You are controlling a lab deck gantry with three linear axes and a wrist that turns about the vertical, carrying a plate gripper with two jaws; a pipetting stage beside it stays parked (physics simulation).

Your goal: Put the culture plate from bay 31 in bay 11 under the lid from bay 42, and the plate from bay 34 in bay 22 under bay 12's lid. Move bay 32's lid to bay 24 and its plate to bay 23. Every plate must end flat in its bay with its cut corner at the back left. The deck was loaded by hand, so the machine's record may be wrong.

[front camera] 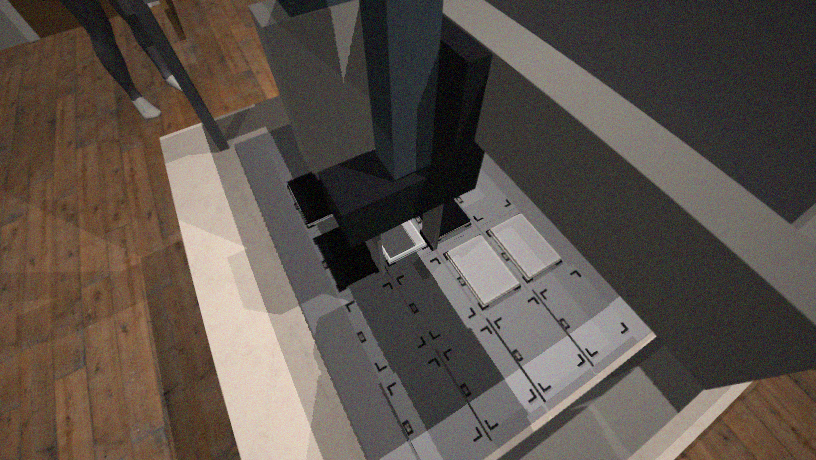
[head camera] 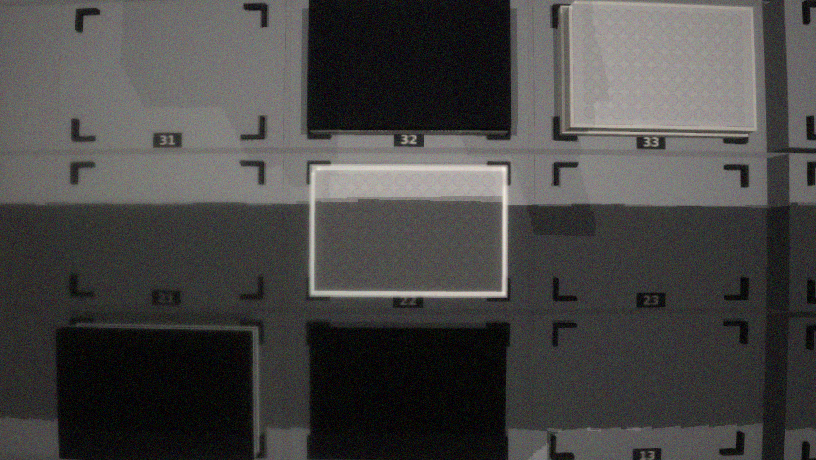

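Pixels of known places: gripper, fingertip midpoint: [front camera: 404, 253]; robot's base at its link origin: [front camera: 288, 186] [head camera: 80, 444].
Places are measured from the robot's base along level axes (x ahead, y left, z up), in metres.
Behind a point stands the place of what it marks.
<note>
The clear plate with a pale rim [front camera: 402, 235] {y 0.158, x 0.253, z 0.014 m} [head camera: 408, 245] {y 0.141, x 0.228, z 0.014 m} lies flat in bay 22; I cannot make out its cut corner. My gripper [front camera: 404, 250] {y 0.105, x 0.358, z 0.160 m} is raised, its two jaws apart with no plate seen between them; it does not show in the head view. A black lid [front camera: 311, 201] {y 0.029, x 0.081, z 0.017 m} [head camera: 155, 394] {y 0.045, x 0.068, z 0.017 m} covers a plate in bay 11, whose pale edge shows at the right and back. Another black lid [front camera: 344, 261] {y 0.032, x 0.245, z 0.008 m} [head camera: 408, 391] {y 0.046, x 0.228, z 0.008 m} sits in bay 12. Bay 32's black lid [front camera: 457, 220] {y 0.275, x 0.280, z 0.016 m} [head camera: 409, 65] {y 0.253, x 0.228, z 0.017 m} hides what is under it.
A pale plate [front camera: 482, 268] {y 0.256, x 0.394, z 0.014 m} [head camera: 662, 68] {y 0.255, x 0.390, z 0.014 m} stands in bay 33, behind bay 23. Another pale plate [front camera: 525, 245] {y 0.361, x 0.397, z 0.014 m} is in bay 43. A dark blue column and a black carriage hide part of the deck in the front view. A tall grey wall stands behind the deck.
</note>
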